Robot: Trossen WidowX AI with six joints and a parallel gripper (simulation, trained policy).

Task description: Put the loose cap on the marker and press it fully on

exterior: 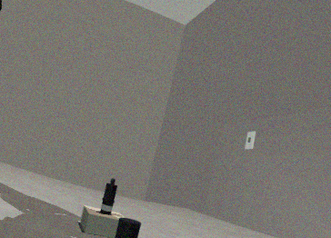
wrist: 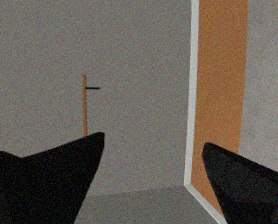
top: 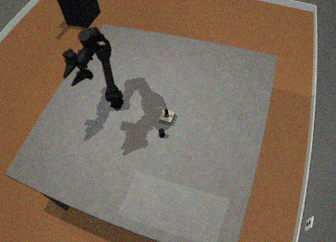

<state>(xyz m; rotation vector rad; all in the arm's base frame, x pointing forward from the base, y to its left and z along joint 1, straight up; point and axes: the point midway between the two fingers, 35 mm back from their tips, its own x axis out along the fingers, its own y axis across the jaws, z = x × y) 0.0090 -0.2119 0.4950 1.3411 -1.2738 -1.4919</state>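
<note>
The black cap lies 33 cm ahead of my gripper tip, 13 cm to the left of it and 46 cm below it. From my gripper tip the other things lie so: holder block: 32 cm ahead, 23 cm to the left, 47 cm below.
</note>
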